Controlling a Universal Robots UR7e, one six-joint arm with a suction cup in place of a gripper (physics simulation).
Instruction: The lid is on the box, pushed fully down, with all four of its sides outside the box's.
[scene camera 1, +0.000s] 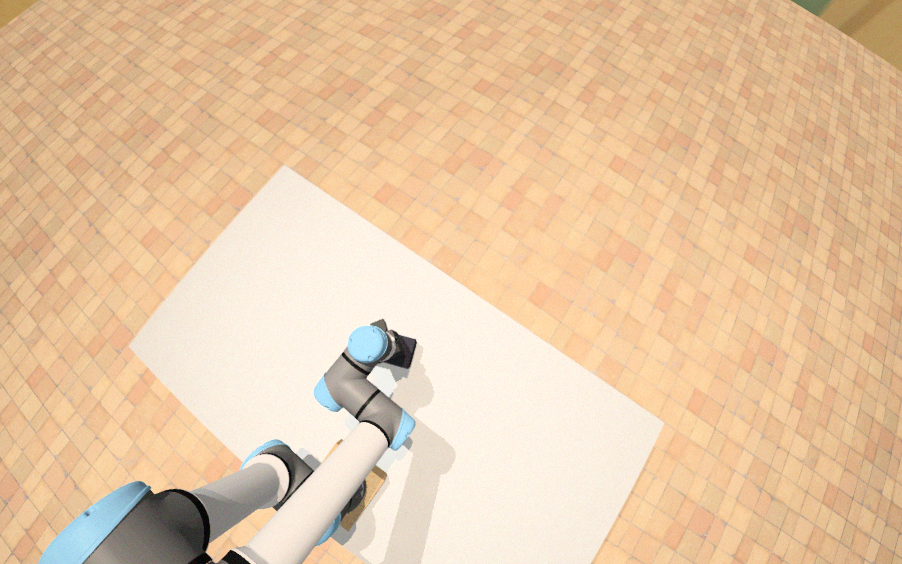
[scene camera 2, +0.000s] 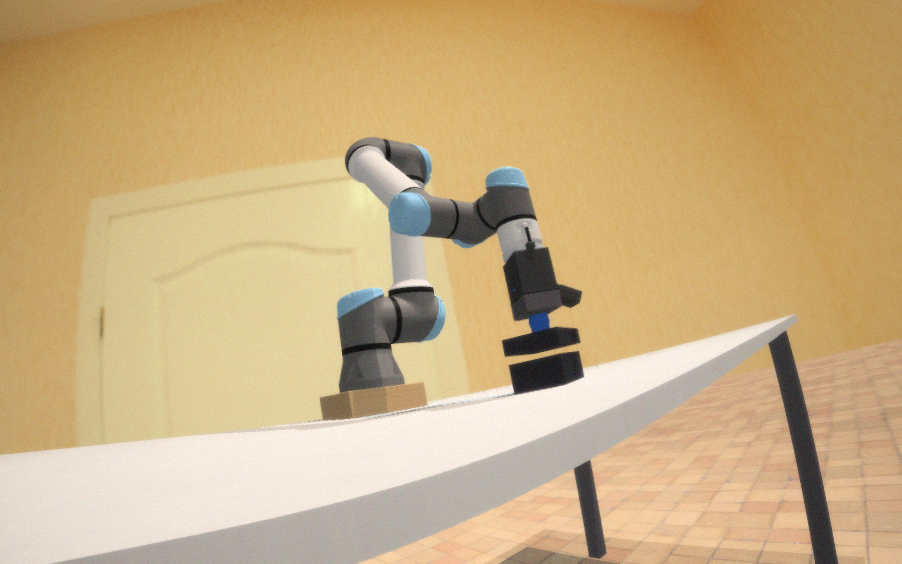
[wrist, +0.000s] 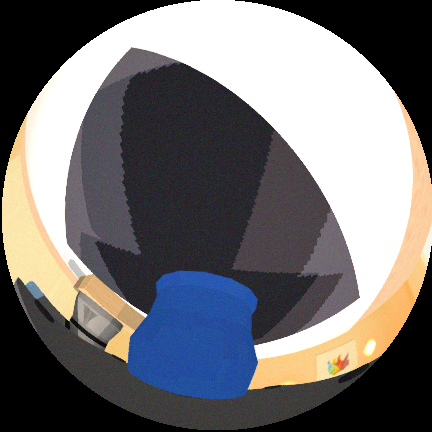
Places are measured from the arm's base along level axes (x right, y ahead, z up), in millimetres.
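Where they show: hand, its tool point: (wrist: 209, 276); arm's base, origin of its link: (scene camera 2: 372, 389) (wrist: 99, 309).
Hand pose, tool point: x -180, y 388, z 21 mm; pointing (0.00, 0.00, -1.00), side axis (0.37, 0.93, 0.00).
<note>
Things, the pixels of their top centre, and the offset from my tool point. "pt": a spot on its surface instead. Level surfaces: height alone.
- black lid, centre of its top: (wrist: 207, 304) (scene camera 2: 542, 333) (scene camera 1: 390, 348) dx +0, dy +1, dz +13 mm
- black box, centre of its top: (scene camera 2: 546, 357) dx +2, dy +1, dz -27 mm
- white table, height of its surface: dz -75 mm
- table's far corner, a spot on its surface: (scene camera 2: 788, 320) pt dx -618, dy +208, dz -80 mm
The black lid (scene camera 2: 542, 342) (wrist: 195, 175) hangs level on my blue suction cup, a small gap above the box in scene camera 2. The black box (scene camera 2: 546, 372) stands upright on the white table (scene camera 2: 372, 478) straight below it, and the two are apart. My gripper (scene camera 2: 539, 325) (wrist: 205, 285) is the blue suction cup, pressed on the lid's top and holding it. In the wrist view the lid hides the box. In scene camera 1 a black top (scene camera 1: 405, 351) shows partly beside the wrist; whether all four sides line up cannot be told.
The arm's base stands on a tan wooden block (scene camera 2: 372, 400) (scene camera 1: 365, 498) at the table's edge. The arm's forearm (scene camera 1: 325, 492) spans over the table in scene camera 1. The table's far corner (scene camera 2: 788, 320) is to the right of the box in scene camera 2.
</note>
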